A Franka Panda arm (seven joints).
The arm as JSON. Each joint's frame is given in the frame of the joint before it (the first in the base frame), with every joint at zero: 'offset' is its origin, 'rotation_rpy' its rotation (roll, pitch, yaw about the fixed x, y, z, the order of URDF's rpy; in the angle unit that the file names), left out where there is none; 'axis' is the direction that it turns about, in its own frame. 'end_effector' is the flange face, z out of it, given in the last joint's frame.
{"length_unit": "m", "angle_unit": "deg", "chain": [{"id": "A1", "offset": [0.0, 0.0, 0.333], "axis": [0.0, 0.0, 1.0]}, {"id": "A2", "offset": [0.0, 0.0, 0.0], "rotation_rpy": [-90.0, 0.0, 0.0], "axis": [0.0, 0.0, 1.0]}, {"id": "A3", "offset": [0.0, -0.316, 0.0], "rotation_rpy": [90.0, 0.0, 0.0], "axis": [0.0, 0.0, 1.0]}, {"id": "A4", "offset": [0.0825, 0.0, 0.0], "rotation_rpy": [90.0, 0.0, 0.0], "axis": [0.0, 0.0, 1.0]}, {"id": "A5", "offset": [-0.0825, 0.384, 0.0], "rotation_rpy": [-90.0, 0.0, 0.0], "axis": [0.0, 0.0, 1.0]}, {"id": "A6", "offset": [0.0, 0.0, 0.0], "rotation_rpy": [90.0, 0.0, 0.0], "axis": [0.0, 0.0, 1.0]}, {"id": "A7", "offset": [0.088, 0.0, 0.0], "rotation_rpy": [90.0, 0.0, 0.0], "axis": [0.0, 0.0, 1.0]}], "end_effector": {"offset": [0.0, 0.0, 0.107]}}
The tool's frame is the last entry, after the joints.
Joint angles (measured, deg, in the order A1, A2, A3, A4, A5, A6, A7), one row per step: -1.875 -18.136 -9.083 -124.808 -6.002 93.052 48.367; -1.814 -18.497 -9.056 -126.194 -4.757 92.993 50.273; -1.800 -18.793 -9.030 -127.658 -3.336 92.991 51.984; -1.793 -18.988 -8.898 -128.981 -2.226 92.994 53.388; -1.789 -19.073 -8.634 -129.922 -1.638 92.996 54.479; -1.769 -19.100 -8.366 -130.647 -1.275 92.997 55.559; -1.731 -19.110 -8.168 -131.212 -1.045 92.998 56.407; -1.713 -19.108 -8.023 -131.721 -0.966 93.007 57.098; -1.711 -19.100 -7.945 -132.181 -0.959 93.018 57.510; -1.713 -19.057 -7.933 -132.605 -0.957 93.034 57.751; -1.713 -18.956 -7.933 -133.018 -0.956 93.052 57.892; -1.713 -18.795 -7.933 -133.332 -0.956 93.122 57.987; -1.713 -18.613 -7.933 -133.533 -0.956 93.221 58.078; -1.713 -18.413 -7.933 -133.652 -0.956 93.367 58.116
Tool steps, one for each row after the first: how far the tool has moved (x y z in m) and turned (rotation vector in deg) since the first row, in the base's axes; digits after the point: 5 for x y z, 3 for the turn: -0.00441 0.00414 -0.00834 0.933 0.861 -2.064; -0.00892 0.00832 -0.01762 2.051 1.834 -4.050; -0.01286 0.01259 -0.02636 2.863 2.843 -5.574; -0.01547 0.01653 -0.03284 3.143 3.660 -6.534; -0.01740 0.01999 -0.03806 3.167 4.356 -7.401; -0.01893 0.02265 -0.04219 3.124 4.918 -8.054; -0.02042 0.02444 -0.04599 2.990 5.437 -8.577; -0.02188 0.02545 -0.04947 2.884 5.906 -8.887; -0.02324 0.02591 -0.05293 2.841 6.363 -9.099; -0.02448 0.02628 -0.05671 2.826 6.863 -9.225; -0.02517 0.02654 -0.06011 2.808 7.270 -9.311; -0.02535 0.02668 -0.06280 2.780 7.557 -9.398; -0.02510 0.02673 -0.06496 2.756 7.731 -9.437
